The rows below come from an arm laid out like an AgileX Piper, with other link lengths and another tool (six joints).
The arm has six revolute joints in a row. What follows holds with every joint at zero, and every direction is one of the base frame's.
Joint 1 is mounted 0.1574 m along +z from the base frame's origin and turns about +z.
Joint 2 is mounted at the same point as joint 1 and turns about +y.
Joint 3 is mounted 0.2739 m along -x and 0.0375 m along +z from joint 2 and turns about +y.
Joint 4 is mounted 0.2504 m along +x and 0.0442 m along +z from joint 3 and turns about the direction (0.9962, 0, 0.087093).
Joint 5 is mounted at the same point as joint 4 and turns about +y.
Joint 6 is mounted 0.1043 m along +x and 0.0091 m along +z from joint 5 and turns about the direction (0.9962, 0, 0.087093).
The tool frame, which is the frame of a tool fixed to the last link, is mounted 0.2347 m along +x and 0.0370 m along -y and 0.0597 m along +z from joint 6; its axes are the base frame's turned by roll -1.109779, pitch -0.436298 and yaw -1.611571 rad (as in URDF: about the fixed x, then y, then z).
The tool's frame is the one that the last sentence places.
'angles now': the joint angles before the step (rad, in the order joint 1, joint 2, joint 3, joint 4, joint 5, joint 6). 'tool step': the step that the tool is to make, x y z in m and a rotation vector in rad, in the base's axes. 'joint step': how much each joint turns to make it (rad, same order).
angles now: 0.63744 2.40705 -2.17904 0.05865 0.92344 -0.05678
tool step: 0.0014 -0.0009 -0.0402 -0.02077 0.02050 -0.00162
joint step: 0.00009 0.07082 0.00035 -0.00418 -0.04241 0.00010
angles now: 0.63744 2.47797 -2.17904 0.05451 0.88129 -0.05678
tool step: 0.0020 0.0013 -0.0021 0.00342 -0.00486 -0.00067
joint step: 0.00005 0.00655 0.00017 -0.00003 -0.01268 0.00006
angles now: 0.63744 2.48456 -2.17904 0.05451 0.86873 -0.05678
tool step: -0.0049 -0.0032 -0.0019 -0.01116 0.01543 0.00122
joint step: 0.00010 -0.00358 -0.00008 -0.00011 0.02274 0.00012
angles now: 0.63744 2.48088 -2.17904 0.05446 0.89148 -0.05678
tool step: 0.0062 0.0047 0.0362 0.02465 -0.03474 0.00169
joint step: 0.00001 -0.04241 -0.02786 -0.00115 0.02773 -0.00001
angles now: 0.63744 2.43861 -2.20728 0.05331 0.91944 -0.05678
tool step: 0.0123 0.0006 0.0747 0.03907 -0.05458 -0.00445
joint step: -0.01168 -0.03740 -0.16704 -0.00104 0.13751 0.00007
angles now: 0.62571 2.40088 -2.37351 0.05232 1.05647 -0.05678
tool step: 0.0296 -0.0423 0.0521 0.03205 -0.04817 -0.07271
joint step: -0.07396 -0.03781 -0.08437 -0.00104 0.06431 0.00237
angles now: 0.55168 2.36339 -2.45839 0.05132 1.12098 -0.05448
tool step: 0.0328 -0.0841 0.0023 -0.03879 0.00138 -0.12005
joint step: -0.11400 -0.01289 -0.00026 -0.03438 0.03276 0.00088
